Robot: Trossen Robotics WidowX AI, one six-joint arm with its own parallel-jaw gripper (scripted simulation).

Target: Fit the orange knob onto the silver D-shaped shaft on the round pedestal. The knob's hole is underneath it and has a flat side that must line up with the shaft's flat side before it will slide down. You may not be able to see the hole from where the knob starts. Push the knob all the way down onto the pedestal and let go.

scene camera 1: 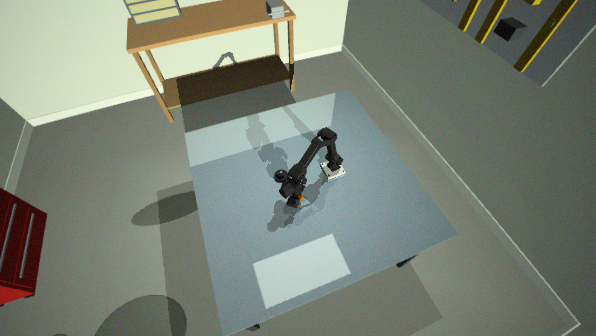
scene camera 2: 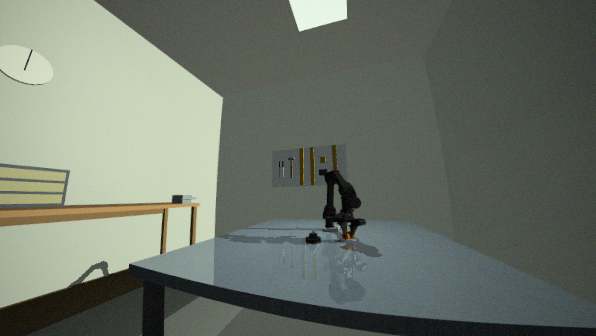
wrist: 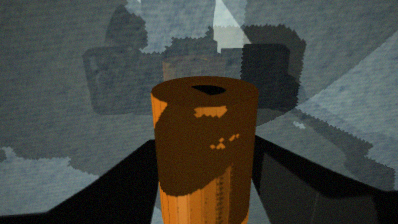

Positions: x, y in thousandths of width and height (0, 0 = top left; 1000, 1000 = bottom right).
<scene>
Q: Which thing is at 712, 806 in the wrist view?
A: My gripper.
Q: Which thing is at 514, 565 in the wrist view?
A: An orange knob.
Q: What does my gripper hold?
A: An orange knob.
</scene>
